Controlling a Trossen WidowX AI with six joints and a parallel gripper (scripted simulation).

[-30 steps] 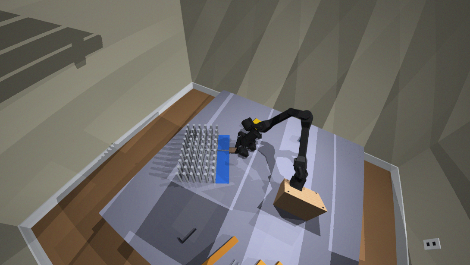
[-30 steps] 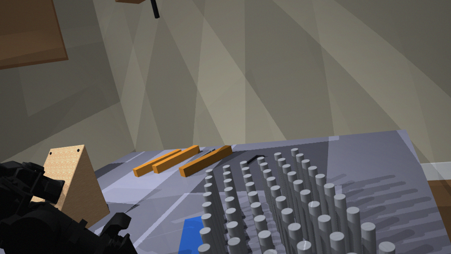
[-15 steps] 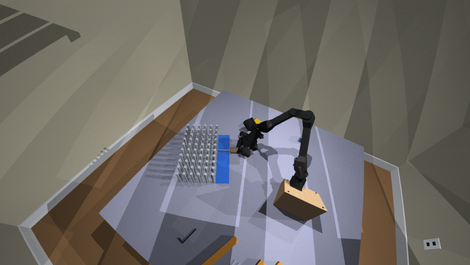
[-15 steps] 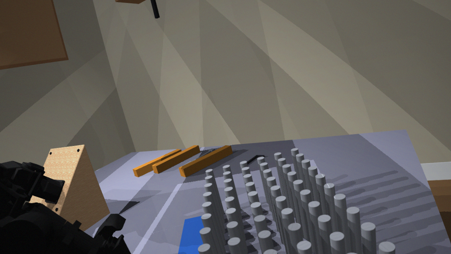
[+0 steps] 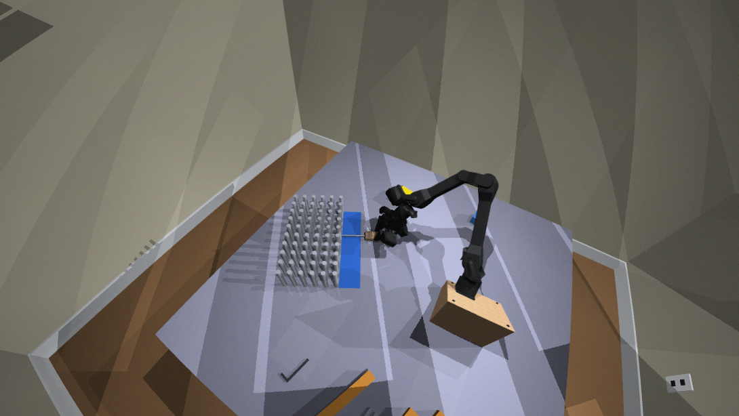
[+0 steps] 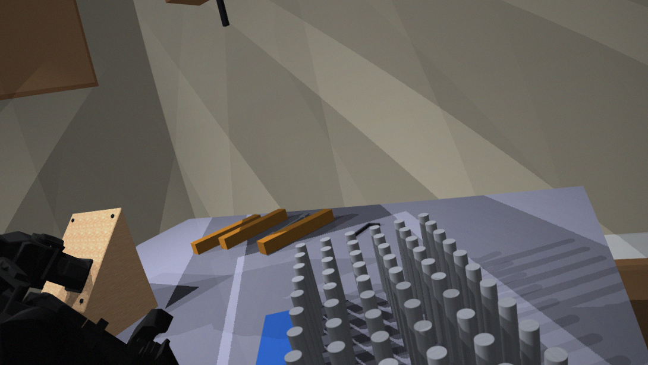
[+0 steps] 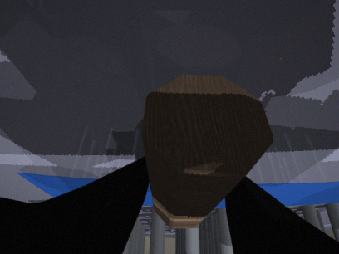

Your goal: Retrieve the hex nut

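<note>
My gripper tip is now 90 mm short of the wooden-handled pick and 50 mm to the right of it. Also, from my gripper tip: yellow block (20 mm behind, 270 mm to the right, 10 mm above); hex nut (180 mm ahead, 100 mm to the left, 10 mm below); blue taped strip (70 mm ahead, 80 mm to the left, 10 mm below).
</note>
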